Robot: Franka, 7 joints.
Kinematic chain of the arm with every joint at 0, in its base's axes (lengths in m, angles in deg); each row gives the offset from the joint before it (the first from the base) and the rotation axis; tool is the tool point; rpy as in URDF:
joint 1: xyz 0 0 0.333 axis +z
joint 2: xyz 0 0 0 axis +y
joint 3: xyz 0 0 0.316 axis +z
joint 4: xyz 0.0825 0 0 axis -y
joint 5: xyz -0.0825 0 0.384 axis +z
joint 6: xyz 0 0 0 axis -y
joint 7: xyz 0.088 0 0 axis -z
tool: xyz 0 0 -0.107 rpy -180 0 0
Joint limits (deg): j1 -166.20..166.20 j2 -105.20..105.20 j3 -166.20..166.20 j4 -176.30..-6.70 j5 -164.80..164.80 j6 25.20..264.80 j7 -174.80..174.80
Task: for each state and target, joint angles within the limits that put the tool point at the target. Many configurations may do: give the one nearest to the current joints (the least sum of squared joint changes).
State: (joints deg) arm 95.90 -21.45 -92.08 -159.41 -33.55 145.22 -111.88
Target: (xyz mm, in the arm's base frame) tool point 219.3 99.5 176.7
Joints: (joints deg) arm 84.00 -32.30 -84.10 -174.85 -33.30 139.10 -111.88
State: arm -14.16 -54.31 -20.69 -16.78 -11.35 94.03 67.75
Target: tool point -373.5 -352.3 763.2
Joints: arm -0.01 -71.10 -46.52 -57.53 -14.78 60.13 67.75
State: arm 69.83 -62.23 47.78 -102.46 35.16 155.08 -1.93
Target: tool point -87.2 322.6 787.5
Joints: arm 57.72 -54.30 27.96 -127.78 36.94 152.79 -1.93
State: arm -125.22 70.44 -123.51 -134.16 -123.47 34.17 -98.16
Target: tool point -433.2 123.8 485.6
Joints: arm -125.30 81.16 -93.28 -138.26 -128.30 32.35 -98.16
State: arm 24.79 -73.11 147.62 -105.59 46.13 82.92 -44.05
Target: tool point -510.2 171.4 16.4
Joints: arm 17.82 -67.98 136.78 -95.00 46.86 88.67 -44.05
